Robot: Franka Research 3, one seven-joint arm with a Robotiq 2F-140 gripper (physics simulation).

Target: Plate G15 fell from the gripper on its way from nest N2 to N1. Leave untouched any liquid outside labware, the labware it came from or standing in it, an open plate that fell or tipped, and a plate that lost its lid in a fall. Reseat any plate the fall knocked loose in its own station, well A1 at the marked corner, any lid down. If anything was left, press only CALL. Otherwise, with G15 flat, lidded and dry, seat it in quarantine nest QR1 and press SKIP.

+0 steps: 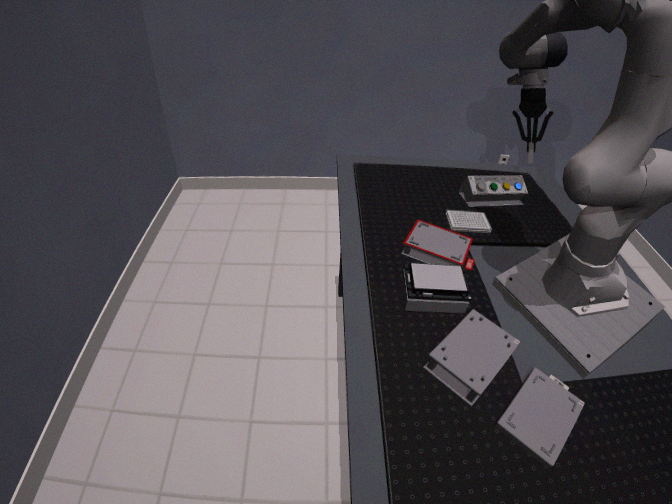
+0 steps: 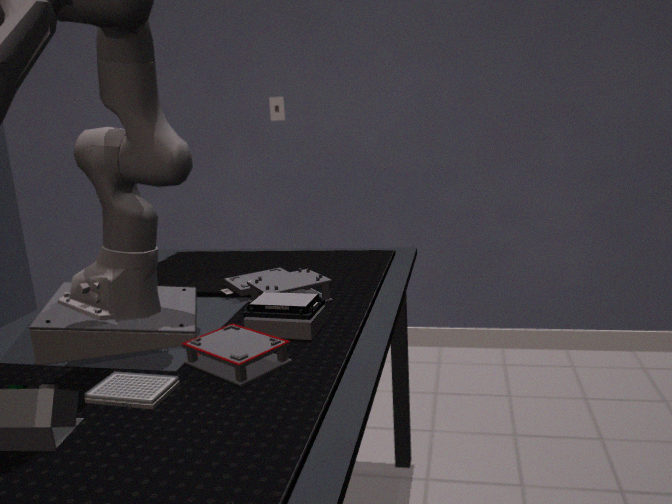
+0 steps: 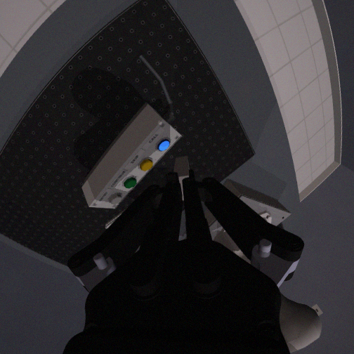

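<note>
My gripper [image 1: 531, 147] [image 3: 182, 165] is shut with nothing held, raised above the mat near the button panel [image 1: 496, 189] [image 3: 125, 145]. The blue CALL button [image 1: 518, 186] [image 3: 163, 145] is brightly lit; the yellow SKIP button [image 1: 506, 186] [image 3: 146, 164] is beside it. A white well plate [image 1: 468, 221] [image 2: 132, 387] lies flat on the mat, outside any nest; whether a clear lid covers it I cannot tell. The red-edged nest [image 1: 438, 242] [image 2: 236, 343] holds no plate. Two grey nests [image 1: 474, 352] [image 1: 541, 415] hold no plate. I cannot make out liquid.
A grey block [image 1: 436, 305] [image 2: 277, 327] bears a black device with a white-topped item [image 1: 438, 277] [image 2: 284, 298], between the red-edged nest and the grey ones. The panel also has a green button [image 1: 493, 186] [image 3: 130, 183] and a grey one. The arm's base plate [image 1: 588, 347] is beside the mat.
</note>
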